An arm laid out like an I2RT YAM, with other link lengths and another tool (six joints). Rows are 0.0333 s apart.
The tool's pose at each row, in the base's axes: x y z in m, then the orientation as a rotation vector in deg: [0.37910, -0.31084, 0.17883, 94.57, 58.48, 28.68]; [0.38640, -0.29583, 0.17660, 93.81, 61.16, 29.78]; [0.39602, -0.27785, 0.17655, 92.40, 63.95, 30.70]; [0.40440, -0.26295, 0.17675, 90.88, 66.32, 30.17]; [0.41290, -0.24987, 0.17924, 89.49, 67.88, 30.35]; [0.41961, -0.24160, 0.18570, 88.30, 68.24, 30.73]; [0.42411, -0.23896, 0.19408, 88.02, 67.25, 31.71]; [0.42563, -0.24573, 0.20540, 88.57, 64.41, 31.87]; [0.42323, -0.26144, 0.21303, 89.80, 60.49, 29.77]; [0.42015, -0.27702, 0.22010, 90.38, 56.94, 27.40]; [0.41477, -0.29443, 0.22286, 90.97, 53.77, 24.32]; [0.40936, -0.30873, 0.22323, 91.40, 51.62, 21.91]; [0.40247, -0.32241, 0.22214, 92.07, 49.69, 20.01]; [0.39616, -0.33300, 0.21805, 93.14, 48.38, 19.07]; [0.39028, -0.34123, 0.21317, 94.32, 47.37, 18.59]
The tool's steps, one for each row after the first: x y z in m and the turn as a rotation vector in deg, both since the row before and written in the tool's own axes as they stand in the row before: [0.01669, -0.00015, -0.00226, 0.21, 2.28, -1.19]; [0.02006, 0.00298, -0.00213, -0.19, 2.20, -1.63]; [0.01675, 0.00333, -0.00088, -0.02, 1.03, -2.17]; [0.01458, 0.00606, -0.00040, -0.45, 1.00, -1.37]; [0.00854, 0.00904, -0.00066, -0.87, 0.39, -0.61]; [0.00212, 0.00964, -0.00032, -0.95, -0.03, 0.78]; [-0.00796, 0.01060, 0.00079, -0.86, -1.68, 1.67]; [-0.01637, 0.00559, 0.00341, -0.11, -3.75, 1.42]; [-0.01608, 0.00522, 0.00403, -0.33, -3.71, 0.83]; [-0.01756, 0.00057, 0.00557, 0.08, -3.92, 0.30]; [-0.01426, -0.00157, 0.00531, 0.21, -2.86, 0.06]; [-0.01414, -0.00340, 0.00493, 0.41, -2.37, 0.32]; [-0.01068, -0.00593, 0.00442, 0.75, -1.34, 0.66]; [-0.00855, -0.00640, 0.00349, 0.84, -0.84, 0.77]
